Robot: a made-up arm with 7 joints. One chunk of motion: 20 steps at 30 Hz.
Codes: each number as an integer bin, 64 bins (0 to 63) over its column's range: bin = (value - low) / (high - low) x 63, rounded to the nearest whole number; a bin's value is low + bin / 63 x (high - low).
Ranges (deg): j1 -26..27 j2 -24..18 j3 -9..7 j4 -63..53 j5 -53..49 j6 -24..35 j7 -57..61
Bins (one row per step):
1: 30 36 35 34 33 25 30
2: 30 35 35 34 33 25 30
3: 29 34 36 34 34 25 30
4: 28 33 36 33 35 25 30
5: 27 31 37 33 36 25 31
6: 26 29 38 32 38 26 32
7: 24 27 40 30 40 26 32
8: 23 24 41 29 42 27 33
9: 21 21 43 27 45 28 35
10: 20 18 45 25 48 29 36
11: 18 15 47 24 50 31 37
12: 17 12 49 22 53 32 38
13: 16 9 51 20 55 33 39
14: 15 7 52 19 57 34 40
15: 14 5 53 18 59 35 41
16: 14 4 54 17 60 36 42
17: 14 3 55 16 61 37 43
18: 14 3 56 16 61 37 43
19: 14 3 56 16 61 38 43
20: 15 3 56 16 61 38 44
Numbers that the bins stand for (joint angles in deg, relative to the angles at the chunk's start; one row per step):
1: -0.76 0.00 -0.11 -0.40 0.43 -0.59 -0.81
2: -0.76 -0.67 -0.11 -0.40 0.43 -0.59 -0.81
3: -1.60 -1.33 0.14 -0.40 2.05 -0.59 -0.81
4: -2.44 -2.00 0.14 -2.24 3.67 -0.59 -0.81
5: -3.29 -3.33 0.40 -2.24 5.29 -0.59 1.06
6: -4.13 -4.67 0.65 -4.08 8.52 0.35 2.94
7: -5.81 -6.00 1.16 -7.76 11.76 0.35 2.94
8: -6.65 -8.00 1.41 -9.60 15.00 1.29 4.81
9: -8.33 -10.00 1.92 -13.29 19.86 2.22 8.56
10: -9.17 -12.00 2.43 -16.97 24.71 3.16 10.43
11: -10.86 -14.00 2.94 -18.81 27.95 5.03 12.30
12: -11.70 -16.00 3.44 -22.49 32.81 5.97 14.17
13: -12.54 -18.00 3.95 -26.17 36.05 6.90 16.05
14: -13.38 -19.33 4.21 -28.02 39.29 7.84 17.92
15: -14.22 -20.67 4.46 -29.86 42.52 8.78 19.79
16: -14.22 -21.33 4.71 -31.70 44.14 9.71 21.67
17: -14.22 -22.00 4.97 -33.54 45.76 10.65 23.54
18: -14.22 -22.00 5.22 -33.54 45.76 10.65 23.54
19: -14.22 -22.00 5.22 -33.54 45.76 11.59 23.54
20: -13.38 -22.00 5.22 -33.54 45.76 11.59 25.41

